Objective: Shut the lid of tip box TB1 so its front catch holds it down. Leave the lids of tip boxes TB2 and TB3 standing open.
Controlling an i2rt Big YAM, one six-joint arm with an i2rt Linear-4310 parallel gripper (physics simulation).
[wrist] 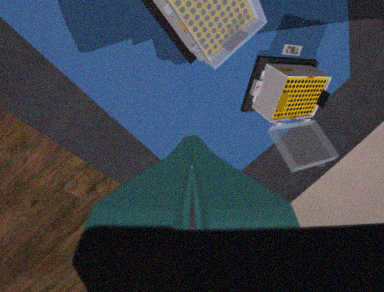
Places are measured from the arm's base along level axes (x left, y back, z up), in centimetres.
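Pixels of known places: gripper, between the fingertips: [191, 146].
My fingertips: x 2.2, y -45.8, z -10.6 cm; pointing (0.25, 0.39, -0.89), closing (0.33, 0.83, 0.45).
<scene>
Ahead of a thing's pixels: the offset from my fingertips to its top centre. "spot": to the spot under its first point. Level surfaces: height alone.
Tip box TB1 @[spot: dx +3.2, dy +10.1, dz -15.9 cm] [212, 22] is cut off by the top edge of the wrist view; its own label is out of sight. Its clear lid @[spot: dx +7.2, dy +12.9, dz -15.9 cm] [241, 41] lies over the yellow tip rack, and the holes look pale through it. Whether the front catch holds the lid cannot be told. Tip box TB2 @[dx +24.1, dy +23.8, dz -17.0 cm] [267, 89] is at the upper right, with its yellow rack uncovered and its clear lid [305, 146] standing open on the lower side. TB3 does not show. My gripper [191, 146] is shut and empty, below TB1 in the view and left of TB2's open lid.
A label reading TB2 @[spot: dx +19.3, dy +26.9, dz -23.4 cm] [292, 49] lies on the blue surface @[dz -23.6 cm] [150, 100] beside that box. A dark border [65, 95] runs along the blue surface. Wooden floor [45, 200] shows at the lower left and a pale surface [350, 190] at the lower right.
</scene>
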